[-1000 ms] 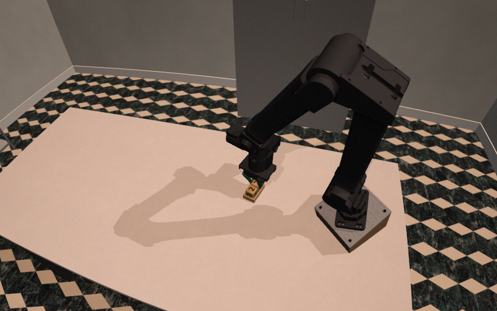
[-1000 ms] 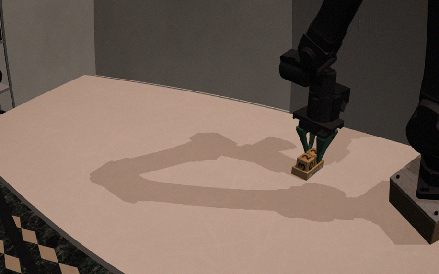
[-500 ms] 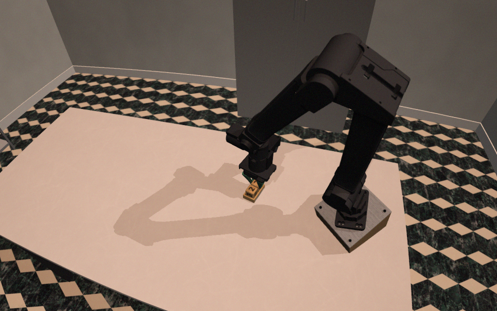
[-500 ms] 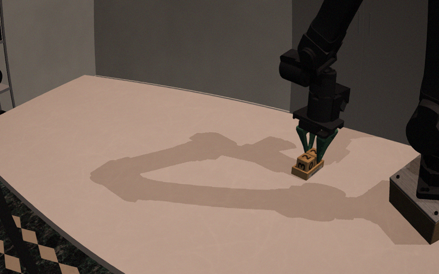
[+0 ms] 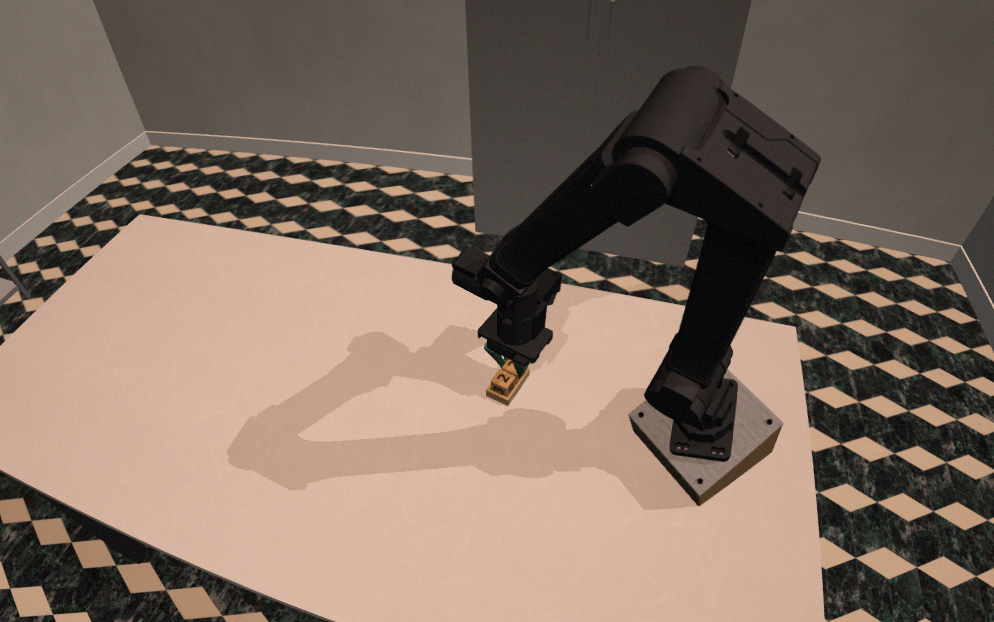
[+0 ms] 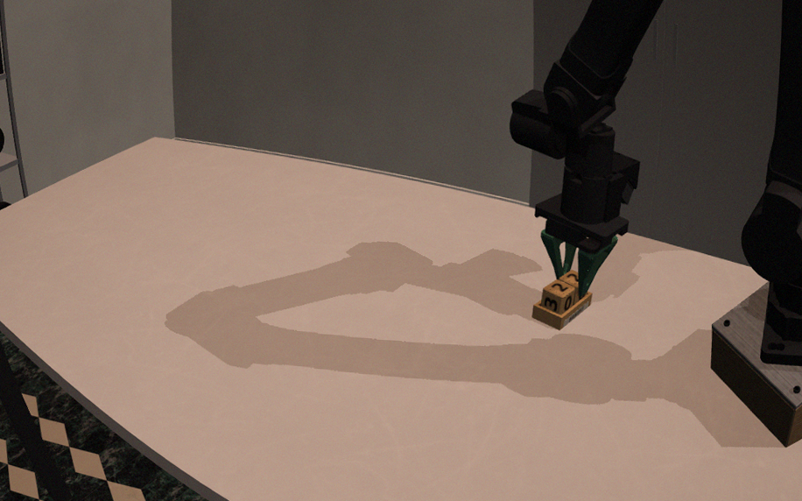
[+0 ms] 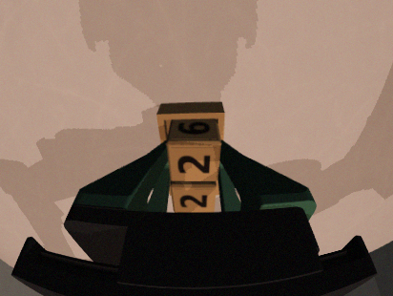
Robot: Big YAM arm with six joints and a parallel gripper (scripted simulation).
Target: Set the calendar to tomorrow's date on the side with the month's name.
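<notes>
The tray is 2 cm to the left of my hand and 2 cm below it.
</notes>
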